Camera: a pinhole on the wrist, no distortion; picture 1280 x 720 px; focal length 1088.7 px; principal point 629.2 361.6 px. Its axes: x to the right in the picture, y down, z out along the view. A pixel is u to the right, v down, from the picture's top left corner.
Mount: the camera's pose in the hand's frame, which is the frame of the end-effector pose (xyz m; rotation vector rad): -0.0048 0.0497 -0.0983 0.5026 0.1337 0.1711
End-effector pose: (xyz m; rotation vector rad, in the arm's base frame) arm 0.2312 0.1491 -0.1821 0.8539 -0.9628 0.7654
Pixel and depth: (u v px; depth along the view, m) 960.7 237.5 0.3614
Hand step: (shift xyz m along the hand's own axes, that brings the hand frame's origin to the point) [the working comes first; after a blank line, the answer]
In the camera's frame: 0.1100 -0.0412 0.3614

0.1692 -0.1330 0.1859
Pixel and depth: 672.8 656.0 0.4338
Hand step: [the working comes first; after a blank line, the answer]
In the camera's frame: 0.0174 0.1173 0.4338

0.0703 -0.0482 0.3342
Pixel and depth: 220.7 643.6 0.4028
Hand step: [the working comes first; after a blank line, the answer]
In the camera's frame: -0.1511 0.1043 0.4028

-0.0979 -0.0778 0.3153
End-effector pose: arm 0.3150 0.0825 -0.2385 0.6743 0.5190 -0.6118
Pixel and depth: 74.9 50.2 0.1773
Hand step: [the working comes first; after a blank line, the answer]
In the camera's frame: -0.0903 -0.0507 0.1773

-0.0564 -0.0944 0.0385
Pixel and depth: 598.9 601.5 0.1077
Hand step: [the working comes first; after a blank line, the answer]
In the camera's frame: -0.0030 0.0237 0.1077

0.0074 0.0193 0.0071
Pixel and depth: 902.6 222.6 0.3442
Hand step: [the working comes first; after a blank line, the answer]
In the camera's frame: 0.0864 -0.0439 0.3442

0.1435 -0.1320 0.1716
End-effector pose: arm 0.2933 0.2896 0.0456 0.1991 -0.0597 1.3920
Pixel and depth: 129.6 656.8 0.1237
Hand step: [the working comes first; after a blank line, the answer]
In the camera's frame: -0.0568 0.0335 0.1237

-0.0437 0.0098 0.0303
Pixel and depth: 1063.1 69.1 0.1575
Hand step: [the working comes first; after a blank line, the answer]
In the camera's frame: 0.0628 -0.0423 0.1575

0.0887 -0.0480 0.0124
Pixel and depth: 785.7 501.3 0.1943
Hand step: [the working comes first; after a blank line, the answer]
In the camera's frame: 0.0279 0.0249 0.1943

0.0521 -0.0140 0.0802
